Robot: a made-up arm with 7 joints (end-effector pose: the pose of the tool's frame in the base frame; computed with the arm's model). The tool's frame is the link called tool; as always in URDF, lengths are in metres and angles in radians.
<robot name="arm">
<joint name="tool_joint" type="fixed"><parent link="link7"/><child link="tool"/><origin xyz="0 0 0" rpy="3.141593 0 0"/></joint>
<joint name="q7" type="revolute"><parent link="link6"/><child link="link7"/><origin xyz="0 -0.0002 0.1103" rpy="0 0 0"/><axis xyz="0 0 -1"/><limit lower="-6.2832" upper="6.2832" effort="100" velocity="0.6"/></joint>
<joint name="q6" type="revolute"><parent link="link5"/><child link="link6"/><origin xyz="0 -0.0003 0.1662" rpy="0 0 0"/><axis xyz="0 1 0"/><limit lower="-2.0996" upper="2.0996" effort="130" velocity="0.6"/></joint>
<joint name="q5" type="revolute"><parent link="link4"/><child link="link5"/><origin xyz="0 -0.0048 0.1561" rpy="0 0 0"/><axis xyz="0 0 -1"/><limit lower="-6.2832" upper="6.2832" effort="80" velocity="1.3"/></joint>
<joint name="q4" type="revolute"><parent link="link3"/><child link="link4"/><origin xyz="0 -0.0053 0.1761" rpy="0 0 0"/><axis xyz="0 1 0"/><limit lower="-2.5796" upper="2.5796" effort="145" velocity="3.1"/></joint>
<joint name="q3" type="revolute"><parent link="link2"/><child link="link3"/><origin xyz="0 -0.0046 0.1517" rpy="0 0 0"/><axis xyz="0 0 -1"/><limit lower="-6.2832" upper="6.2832" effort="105" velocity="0.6"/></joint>
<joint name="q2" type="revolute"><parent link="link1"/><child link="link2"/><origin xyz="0 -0.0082 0.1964" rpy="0 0 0"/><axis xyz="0 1 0"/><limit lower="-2.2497" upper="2.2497" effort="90" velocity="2"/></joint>
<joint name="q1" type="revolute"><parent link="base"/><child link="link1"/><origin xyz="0 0 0.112" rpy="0 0 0"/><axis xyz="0 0 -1"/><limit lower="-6.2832" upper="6.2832" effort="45" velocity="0.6"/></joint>
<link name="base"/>
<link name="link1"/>
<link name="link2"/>
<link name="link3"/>
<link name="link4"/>
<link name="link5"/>
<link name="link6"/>
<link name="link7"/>
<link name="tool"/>
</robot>
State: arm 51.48 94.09 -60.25 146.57 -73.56 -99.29 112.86
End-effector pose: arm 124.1 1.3 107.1 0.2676 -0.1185 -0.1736 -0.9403
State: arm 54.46 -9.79 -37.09 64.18 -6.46 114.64 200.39
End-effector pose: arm 231.2 -41.7 701.2 0.9956 -0.0270 -0.0721 0.0542
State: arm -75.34 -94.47 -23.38 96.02 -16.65 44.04 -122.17
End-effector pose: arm -208.7 -193.0 645.7 0.0503 -0.1745 0.8684 -0.4615
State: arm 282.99 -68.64 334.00 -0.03 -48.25 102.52 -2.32
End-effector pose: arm -207.8 -537.9 568.1 0.6192 0.5575 0.5227 0.1805
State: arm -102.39 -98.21 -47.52 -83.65 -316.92 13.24 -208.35
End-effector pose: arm 412.3 -269.0 -11.6 0.5314 -0.3812 -0.2740 0.7052
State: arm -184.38 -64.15 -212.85 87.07 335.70 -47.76 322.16
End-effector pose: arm 518.1 228.6 174.5 0.4695 -0.4113 -0.4125 0.6636
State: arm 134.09 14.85 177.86 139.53 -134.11 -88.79 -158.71
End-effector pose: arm 149.5 53.1 377.9 0.5980 -0.1721 -0.4263 -0.6566
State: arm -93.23 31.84 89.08 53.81 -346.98 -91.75 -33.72
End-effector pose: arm 187.4 343.9 811.4 0.4305 0.8095 0.3377 0.2128
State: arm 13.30 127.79 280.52 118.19 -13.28 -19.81 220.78
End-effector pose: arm 153.0 343.8 139.7 0.7427 0.6628 0.0806 -0.0514
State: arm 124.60 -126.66 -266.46 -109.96 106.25 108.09 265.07
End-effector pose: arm 268.9 -57.6 112.5 0.8966 -0.1339 0.3876 0.1670
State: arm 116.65 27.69 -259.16 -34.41 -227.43 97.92 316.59
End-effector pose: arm 115.1 -294.1 806.5 0.4077 -0.3430 -0.5569 0.6372
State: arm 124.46 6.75 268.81 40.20 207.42 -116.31 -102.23
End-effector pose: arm 131.2 -218.8 779.0 0.2176 0.0003 -0.2303 -0.9485
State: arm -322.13 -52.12 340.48 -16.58 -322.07 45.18 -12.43
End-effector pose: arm -522.9 297.1 730.2 0.0702 -0.9320 0.2643 -0.2377
